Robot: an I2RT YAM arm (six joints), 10 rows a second.
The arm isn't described. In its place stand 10 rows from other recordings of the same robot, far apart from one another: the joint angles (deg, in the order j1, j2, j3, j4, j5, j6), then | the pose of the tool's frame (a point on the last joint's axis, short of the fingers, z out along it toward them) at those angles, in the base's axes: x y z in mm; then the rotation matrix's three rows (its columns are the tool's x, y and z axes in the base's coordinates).
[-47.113, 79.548, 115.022, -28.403, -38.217, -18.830] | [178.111, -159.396, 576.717], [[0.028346, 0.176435, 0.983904], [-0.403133, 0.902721, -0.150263], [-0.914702, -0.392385, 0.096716]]
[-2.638, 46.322, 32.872, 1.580, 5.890, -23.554] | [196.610, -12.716, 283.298], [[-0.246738, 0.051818, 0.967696], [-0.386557, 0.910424, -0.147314], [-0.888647, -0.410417, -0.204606]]
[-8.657, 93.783, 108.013, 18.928, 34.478, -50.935] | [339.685, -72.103, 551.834], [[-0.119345, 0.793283, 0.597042], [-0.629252, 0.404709, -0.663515], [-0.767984, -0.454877, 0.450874]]
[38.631, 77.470, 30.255, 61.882, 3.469, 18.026] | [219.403, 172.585, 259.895], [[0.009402, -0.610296, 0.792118], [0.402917, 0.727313, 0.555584], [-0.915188, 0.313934, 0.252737]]
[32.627, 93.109, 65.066, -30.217, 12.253, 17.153] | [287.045, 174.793, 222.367], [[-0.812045, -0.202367, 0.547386], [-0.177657, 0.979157, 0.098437], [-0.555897, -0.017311, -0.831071]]
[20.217, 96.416, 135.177, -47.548, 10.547, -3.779] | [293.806, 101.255, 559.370], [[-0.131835, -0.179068, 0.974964], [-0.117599, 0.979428, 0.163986], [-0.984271, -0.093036, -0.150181]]
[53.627, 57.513, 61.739, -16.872, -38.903, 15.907] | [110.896, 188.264, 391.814], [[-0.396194, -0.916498, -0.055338], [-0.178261, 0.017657, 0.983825], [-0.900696, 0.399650, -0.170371]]
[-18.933, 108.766, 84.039, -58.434, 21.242, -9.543] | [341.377, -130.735, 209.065], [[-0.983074, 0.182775, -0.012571], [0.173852, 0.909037, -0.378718], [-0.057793, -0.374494, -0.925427]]
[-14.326, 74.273, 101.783, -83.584, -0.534, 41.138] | [193.082, -48.967, 443.060], [[-0.446021, 0.711452, 0.543049], [0.792864, 0.595574, -0.129065], [-0.415249, 0.372998, -0.829723]]
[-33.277, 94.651, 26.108, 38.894, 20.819, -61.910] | [227.229, -164.265, 117.494], [[-0.875002, -0.001779, 0.484116], [-0.412074, 0.527603, -0.742853], [-0.254100, -0.849489, -0.462386]]
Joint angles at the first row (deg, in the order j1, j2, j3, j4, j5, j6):
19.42, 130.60, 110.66, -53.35, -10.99, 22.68
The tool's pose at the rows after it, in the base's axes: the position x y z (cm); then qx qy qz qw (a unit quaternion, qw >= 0):
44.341, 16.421, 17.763, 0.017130, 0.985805, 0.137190, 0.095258
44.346, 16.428, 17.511, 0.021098, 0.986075, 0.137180, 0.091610
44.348, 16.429, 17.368, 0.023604, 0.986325, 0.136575, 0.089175
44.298, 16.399, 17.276, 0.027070, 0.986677, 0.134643, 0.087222
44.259, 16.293, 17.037, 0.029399, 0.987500, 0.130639, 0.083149
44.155, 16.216, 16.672, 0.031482, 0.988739, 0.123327, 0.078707
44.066, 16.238, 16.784, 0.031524, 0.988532, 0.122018, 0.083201
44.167, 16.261, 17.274, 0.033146, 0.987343, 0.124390, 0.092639
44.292, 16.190, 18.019, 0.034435, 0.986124, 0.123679, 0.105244
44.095, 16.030, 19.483, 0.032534, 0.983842, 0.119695, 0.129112
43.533, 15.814, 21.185, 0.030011, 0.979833, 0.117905, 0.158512
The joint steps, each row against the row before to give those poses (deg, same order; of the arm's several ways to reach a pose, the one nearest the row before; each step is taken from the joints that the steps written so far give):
0.09, 0.18, -0.71, 0.17, 0.18, 0.35
0.00, 0.26, -0.09, 0.01, -0.09, 0.43
0.00, 0.18, 0.00, -0.09, 0.00, 0.27
0.00, 0.00, -0.17, -0.09, 0.18, 0.35
-0.09, 0.18, -0.18, -0.26, 0.26, 0.09
0.00, 0.17, -0.44, -0.18, 0.62, 0.09
0.09, -0.44, -0.52, 0.53, 0.35, 0.09
0.00, -0.43, 0.26, 0.43, 0.17, 0.26
-0.09, -0.62, 0.52, 0.18, 0.62, 0.09
0.01, -2.10, -0.43, 0.70, 1.40, -0.26
0.08, -3.25, -1.84, 1.67, 1.41, -0.27

